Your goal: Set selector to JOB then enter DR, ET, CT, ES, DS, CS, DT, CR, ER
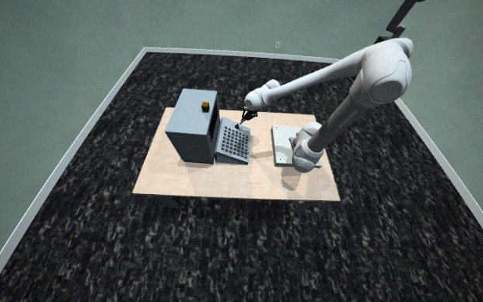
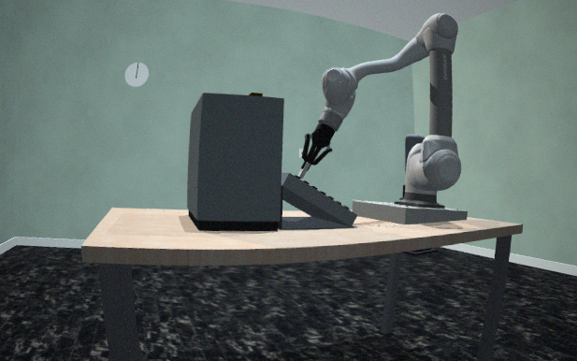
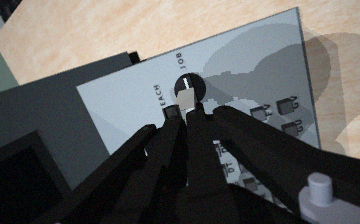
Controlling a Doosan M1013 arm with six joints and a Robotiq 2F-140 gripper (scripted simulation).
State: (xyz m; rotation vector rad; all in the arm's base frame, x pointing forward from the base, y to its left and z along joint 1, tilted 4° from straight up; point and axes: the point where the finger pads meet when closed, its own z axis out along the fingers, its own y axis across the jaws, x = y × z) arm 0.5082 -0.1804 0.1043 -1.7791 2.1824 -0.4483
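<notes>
Now: the key 190 mm to the left of my hand, 80 mm below it and 60 mm ahead of it. From my hand the other things lie so: selector knob 70 mm below, 40 mm ahead, 10 mm to the right; then sloped keypad 110 mm below, 100 mm to the left, 80 mm ahead.
</notes>
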